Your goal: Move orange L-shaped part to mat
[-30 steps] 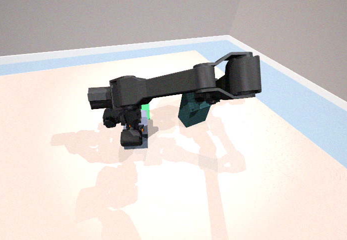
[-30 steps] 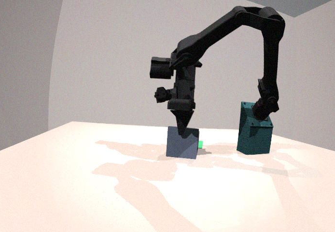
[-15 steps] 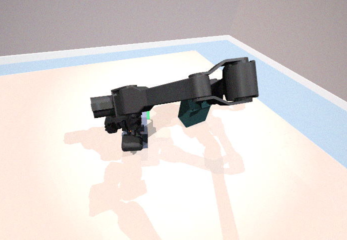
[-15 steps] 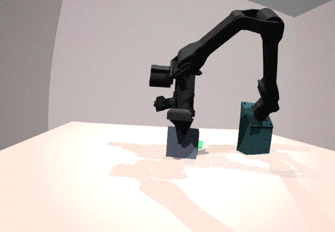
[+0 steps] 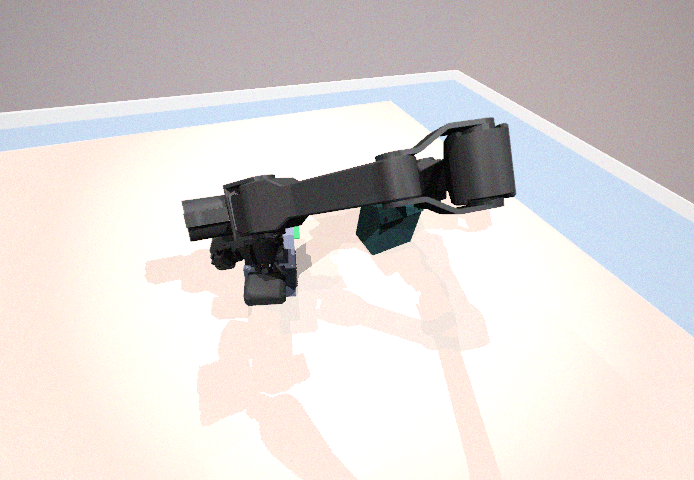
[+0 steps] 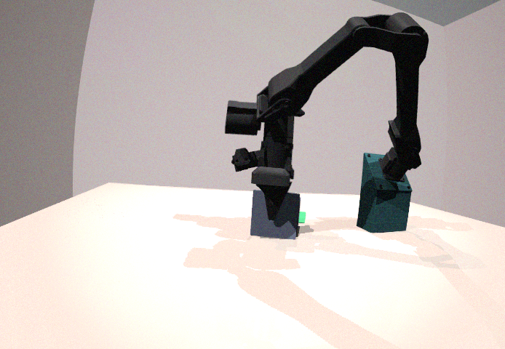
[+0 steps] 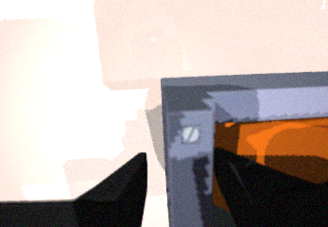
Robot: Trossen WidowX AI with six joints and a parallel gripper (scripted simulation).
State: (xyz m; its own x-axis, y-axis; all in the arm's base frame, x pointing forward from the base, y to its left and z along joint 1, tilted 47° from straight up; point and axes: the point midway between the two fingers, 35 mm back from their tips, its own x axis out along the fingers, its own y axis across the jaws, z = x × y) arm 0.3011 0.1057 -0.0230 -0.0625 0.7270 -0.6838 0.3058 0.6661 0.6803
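My gripper tip is 50 mm to the left of the orange L-shaped part, 20 mm past it and 10 mm below it. Also, from my gripper tip: green mat (210 mm to the right, 70 mm behind, 50 mm below).
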